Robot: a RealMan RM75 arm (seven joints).
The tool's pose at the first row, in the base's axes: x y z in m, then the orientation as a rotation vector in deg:
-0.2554, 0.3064, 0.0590, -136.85, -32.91, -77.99
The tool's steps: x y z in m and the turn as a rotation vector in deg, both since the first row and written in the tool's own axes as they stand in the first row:
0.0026, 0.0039, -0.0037, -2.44, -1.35, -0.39
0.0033, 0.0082, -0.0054, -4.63, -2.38, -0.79
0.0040, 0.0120, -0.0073, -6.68, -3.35, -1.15
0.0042, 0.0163, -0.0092, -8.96, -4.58, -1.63
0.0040, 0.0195, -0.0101, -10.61, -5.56, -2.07
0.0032, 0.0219, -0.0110, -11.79, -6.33, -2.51
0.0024, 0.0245, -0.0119, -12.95, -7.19, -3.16
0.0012, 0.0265, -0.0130, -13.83, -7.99, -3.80
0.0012, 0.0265, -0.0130, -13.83, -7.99, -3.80
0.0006, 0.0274, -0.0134, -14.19, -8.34, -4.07
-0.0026, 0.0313, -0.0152, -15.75, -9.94, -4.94
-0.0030, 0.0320, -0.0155, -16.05, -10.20, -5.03
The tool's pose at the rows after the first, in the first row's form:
-0.2550, 0.3018, 0.0627, -139.89, -32.42, -78.09
-0.2538, 0.2974, 0.0638, -142.47, -31.97, -78.39
-0.2530, 0.2933, 0.0650, -144.90, -31.51, -78.63
-0.2521, 0.2887, 0.0657, -147.74, -31.12, -78.73
-0.2513, 0.2855, 0.0657, -149.87, -30.97, -78.71
-0.2511, 0.2829, 0.0653, -151.46, -31.04, -78.66
-0.2509, 0.2801, 0.0648, -153.12, -31.43, -78.56
-0.2512, 0.2776, 0.0641, -154.51, -31.97, -78.36
-0.2512, 0.2776, 0.0641, -154.51, -31.97, -78.36
-0.2514, 0.2765, 0.0637, -155.10, -32.21, -78.24
-0.2522, 0.2717, 0.0615, -157.70, -32.85, -77.50
-0.2523, 0.2709, 0.0612, -158.16, -32.86, -77.38

